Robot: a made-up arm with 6 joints.
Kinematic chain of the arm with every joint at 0, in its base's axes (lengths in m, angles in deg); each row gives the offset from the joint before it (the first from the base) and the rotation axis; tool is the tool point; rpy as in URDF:
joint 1: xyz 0 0 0.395 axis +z
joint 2: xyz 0 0 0 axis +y
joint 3: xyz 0.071 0 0.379 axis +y
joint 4: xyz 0.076 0 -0.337 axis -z
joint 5: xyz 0 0 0 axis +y
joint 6: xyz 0.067 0 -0.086 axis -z
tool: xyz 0 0 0 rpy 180 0 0
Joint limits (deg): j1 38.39..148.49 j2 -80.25..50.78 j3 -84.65..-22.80 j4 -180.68..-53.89 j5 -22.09..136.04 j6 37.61..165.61
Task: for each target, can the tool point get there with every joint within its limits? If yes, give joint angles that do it. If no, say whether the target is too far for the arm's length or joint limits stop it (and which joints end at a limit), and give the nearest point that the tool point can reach.
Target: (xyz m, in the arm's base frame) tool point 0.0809 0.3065 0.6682
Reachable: yes | joints 69.35 -29.45 -37.14 -65.79 18.92 73.41
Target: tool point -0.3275 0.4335 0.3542
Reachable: yes | joints 121.58 30.09 -58.09 -66.09 6.46 148.69
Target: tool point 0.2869 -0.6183 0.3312
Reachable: no: joint limits stop it (at a limit: joint 2, joint 3, joint 5) | nearest point 0.1916 -0.4130 0.8876 | short by 0.601 m
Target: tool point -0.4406 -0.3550 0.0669
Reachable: no: joint limits stop it (at a limit: joint 1, joint 2, joint 5) | nearest point -0.2430 0.0385 0.1954 | short by 0.459 m
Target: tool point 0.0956 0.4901 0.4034
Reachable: yes | joints 70.70 22.30 -54.81 -94.36 -3.39 108.46
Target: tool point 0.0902 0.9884 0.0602
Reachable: no: too far | nearest point 0.0617 0.6760 0.2797 | short by 0.383 m
